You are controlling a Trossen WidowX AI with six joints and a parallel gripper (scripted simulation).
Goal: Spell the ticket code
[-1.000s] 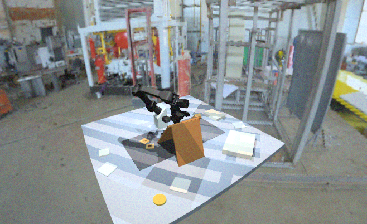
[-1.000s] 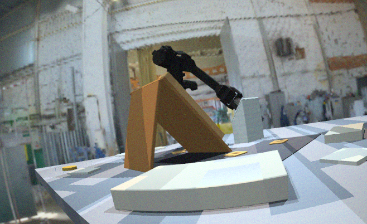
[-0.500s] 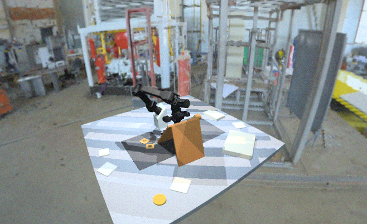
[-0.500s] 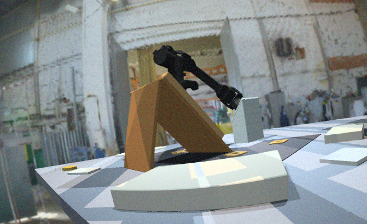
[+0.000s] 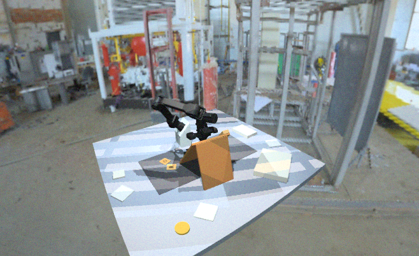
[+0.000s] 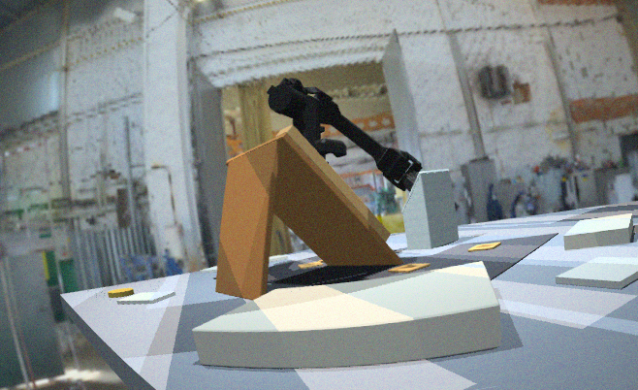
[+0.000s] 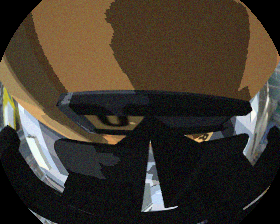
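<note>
My gripper tip is now 30 mm to the right of the yellow letter tile. Also, from my gripper tip: dark mat 160 mm behind, 30 mm to the left, 160 mm below; then white ticket 60 mm behind, 30 mm to the right, 80 mm below; then cream box 240 mm ahead, 390 mm to the left, 140 mm below.
</note>
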